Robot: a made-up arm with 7 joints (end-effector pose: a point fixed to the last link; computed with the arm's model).
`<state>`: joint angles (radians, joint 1 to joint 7).
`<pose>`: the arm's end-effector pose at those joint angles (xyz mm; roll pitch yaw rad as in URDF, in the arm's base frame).
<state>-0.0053 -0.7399 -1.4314 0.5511 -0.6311 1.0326 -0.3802</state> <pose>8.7 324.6 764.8 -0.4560 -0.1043 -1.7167</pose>
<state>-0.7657 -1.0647 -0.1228 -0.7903 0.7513 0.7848 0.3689</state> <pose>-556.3 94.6 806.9 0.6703 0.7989 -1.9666</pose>
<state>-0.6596 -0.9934 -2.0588 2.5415 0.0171 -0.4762 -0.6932</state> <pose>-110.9 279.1 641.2 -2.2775 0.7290 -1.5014</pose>
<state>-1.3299 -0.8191 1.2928 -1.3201 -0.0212 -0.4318 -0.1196</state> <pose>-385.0 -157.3 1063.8 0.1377 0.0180 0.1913</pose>
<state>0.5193 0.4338 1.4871 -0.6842 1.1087 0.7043 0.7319</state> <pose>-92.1 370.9 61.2 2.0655 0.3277 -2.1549</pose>
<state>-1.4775 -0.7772 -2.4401 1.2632 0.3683 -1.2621 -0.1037</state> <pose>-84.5 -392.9 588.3 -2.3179 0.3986 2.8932</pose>
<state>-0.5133 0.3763 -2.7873 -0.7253 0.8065 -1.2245 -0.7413</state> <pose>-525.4 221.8 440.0 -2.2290 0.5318 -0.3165</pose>
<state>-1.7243 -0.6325 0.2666 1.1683 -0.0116 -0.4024 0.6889</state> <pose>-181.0 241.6 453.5 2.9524 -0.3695 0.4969</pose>
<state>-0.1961 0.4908 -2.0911 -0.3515 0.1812 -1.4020 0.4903</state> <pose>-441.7 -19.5 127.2 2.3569 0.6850 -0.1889</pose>
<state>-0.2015 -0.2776 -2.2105 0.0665 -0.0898 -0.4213 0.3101</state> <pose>-211.7 -421.4 417.3 -2.5708 0.8758 2.4825</pose>
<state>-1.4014 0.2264 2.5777 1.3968 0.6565 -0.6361 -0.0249</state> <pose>-323.6 -377.4 592.8 3.0435 0.9472 1.4378</pose>
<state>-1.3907 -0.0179 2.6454 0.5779 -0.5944 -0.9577 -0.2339</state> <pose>-200.2 -209.5 327.9 -3.0049 -0.0362 1.9915</pose>
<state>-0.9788 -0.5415 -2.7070 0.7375 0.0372 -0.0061 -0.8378</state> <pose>84.7 -355.3 671.9 -1.2546 0.1477 2.8512</pose>
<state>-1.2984 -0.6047 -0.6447 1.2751 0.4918 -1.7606 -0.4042</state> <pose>216.7 -73.1 723.3 -1.6289 0.3218 -2.0839</pose>
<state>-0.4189 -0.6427 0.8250 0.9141 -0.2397 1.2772 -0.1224</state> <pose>60.9 34.5 126.7 2.4319 -0.1089 2.9066</pose>
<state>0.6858 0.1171 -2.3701 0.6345 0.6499 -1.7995 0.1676</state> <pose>88.2 260.4 68.9 2.7134 -0.6183 0.5948</pose>
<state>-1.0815 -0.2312 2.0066 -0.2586 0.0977 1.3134 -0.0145</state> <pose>-185.7 -324.4 233.0 -2.9498 -0.8941 -2.5075</pose>
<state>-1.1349 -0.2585 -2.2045 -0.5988 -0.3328 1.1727 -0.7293</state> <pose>103.1 -341.2 916.8 0.1842 -0.0387 2.3730</pose>
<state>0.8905 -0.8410 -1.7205 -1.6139 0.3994 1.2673 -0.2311</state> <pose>-9.9 -319.0 216.0 -1.6350 -0.9977 2.6696</pose>
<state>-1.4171 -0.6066 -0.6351 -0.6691 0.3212 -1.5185 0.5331</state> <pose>-199.5 -243.4 1135.8 -0.1964 0.1030 -0.5157</pose>
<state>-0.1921 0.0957 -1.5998 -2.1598 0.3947 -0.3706 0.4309</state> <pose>-271.3 376.5 565.1 -1.9836 0.8967 0.1499</pose>
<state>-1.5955 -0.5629 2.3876 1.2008 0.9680 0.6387 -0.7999</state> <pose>-112.5 -418.0 914.8 -0.5470 -0.0291 2.1244</pose>
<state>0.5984 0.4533 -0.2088 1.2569 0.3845 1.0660 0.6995</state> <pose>195.9 456.8 653.2 -0.1943 -0.8389 3.1365</pose>
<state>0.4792 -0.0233 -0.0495 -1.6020 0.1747 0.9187 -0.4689</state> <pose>-567.7 245.8 612.7 -1.7312 0.4967 0.4120</pose>
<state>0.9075 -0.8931 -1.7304 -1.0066 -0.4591 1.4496 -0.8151</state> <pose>371.5 -138.4 539.9 -1.3143 0.1980 3.1197</pose>
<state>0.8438 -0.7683 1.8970 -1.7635 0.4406 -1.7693 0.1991</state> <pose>-268.0 -266.8 461.2 -1.8244 -0.4706 2.6717</pose>
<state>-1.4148 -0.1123 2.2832 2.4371 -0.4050 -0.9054 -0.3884</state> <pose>148.1 64.6 717.9 2.6202 0.8612 2.8118</pose>
